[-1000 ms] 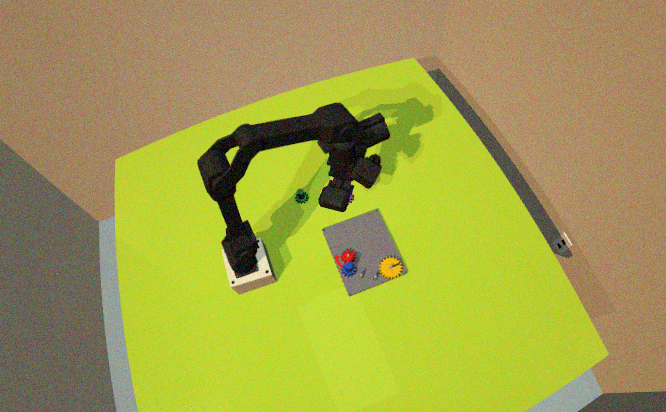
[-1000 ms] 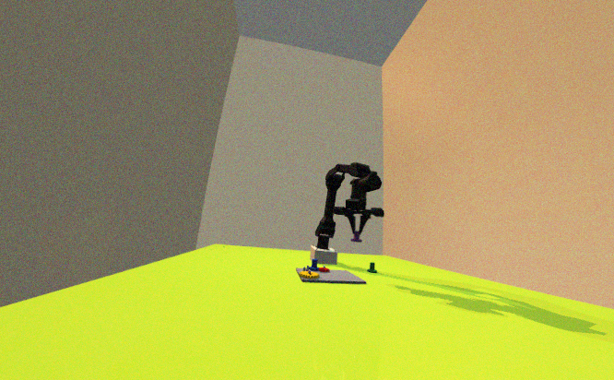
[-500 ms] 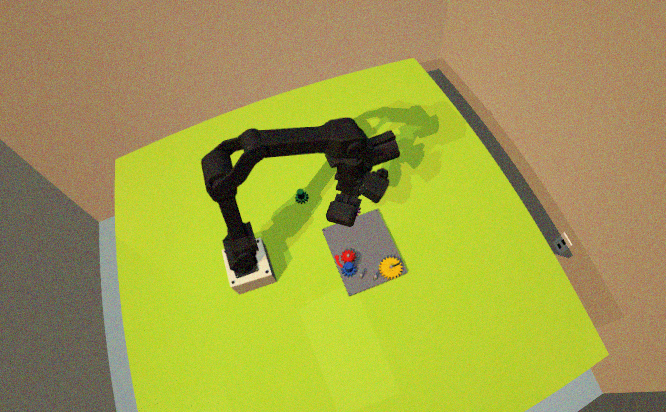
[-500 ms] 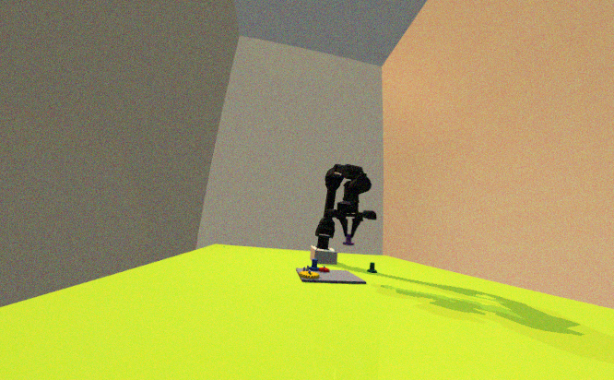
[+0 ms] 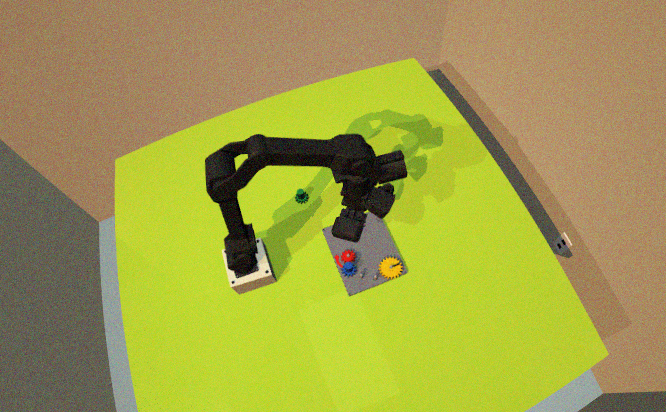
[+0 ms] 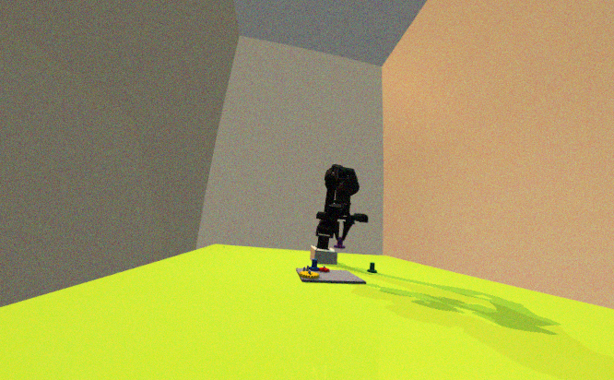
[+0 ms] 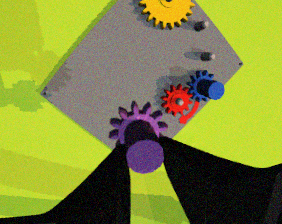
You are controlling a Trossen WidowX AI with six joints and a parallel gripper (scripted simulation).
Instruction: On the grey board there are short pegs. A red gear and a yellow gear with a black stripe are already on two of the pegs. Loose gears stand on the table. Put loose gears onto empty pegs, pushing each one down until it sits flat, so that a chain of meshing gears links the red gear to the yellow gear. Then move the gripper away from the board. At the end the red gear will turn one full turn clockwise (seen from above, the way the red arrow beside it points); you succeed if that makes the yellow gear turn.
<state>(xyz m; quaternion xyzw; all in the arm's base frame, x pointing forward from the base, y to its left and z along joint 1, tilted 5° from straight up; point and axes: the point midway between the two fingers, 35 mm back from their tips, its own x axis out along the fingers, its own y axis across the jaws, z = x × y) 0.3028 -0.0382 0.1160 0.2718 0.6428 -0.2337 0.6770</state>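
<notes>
The blue gear lies 10 cm below my gripper tip, 7 cm to the right of it and 6 cm behind it. From my gripper tip the other things lie so: purple gear (1 cm below); then green gear (19 cm to the left, 11 cm below, 9 cm behind); then red gear (11 cm below, 5 cm behind, 4 cm to the right).
</notes>
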